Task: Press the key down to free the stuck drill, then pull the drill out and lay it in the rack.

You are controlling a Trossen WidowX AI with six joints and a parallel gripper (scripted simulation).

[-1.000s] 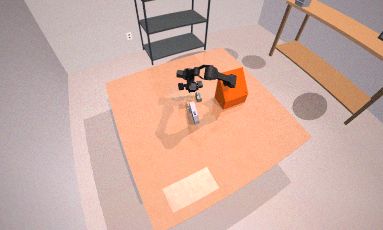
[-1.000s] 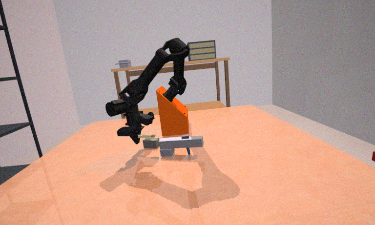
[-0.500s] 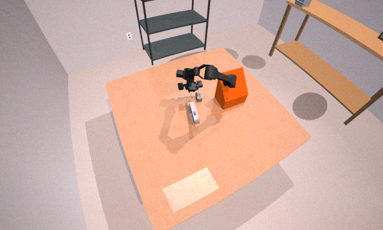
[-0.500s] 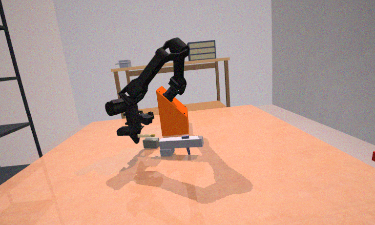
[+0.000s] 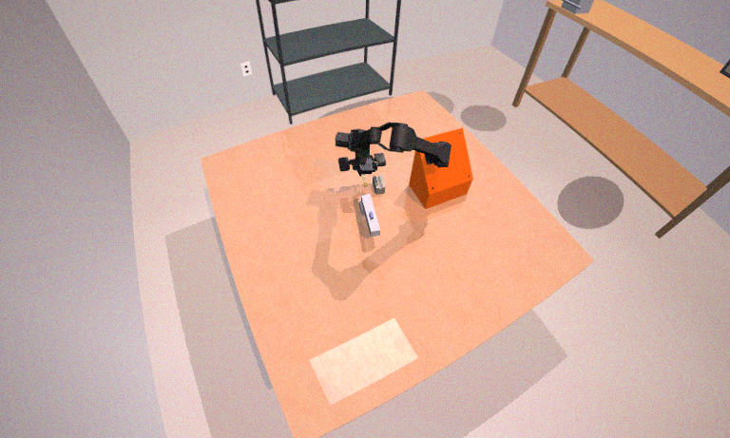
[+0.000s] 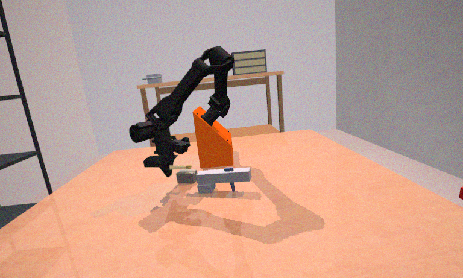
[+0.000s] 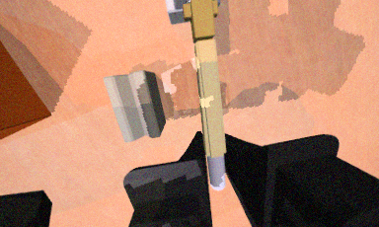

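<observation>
The drill lies 4 cm to the left of my gripper tip, 4 cm above it and 1 cm ahead of it. The rest, counted from my gripper tip: rack (6 cm behind, 5 cm to the left, 3 cm below); blue key (22 cm to the left, 5 cm ahead).
</observation>
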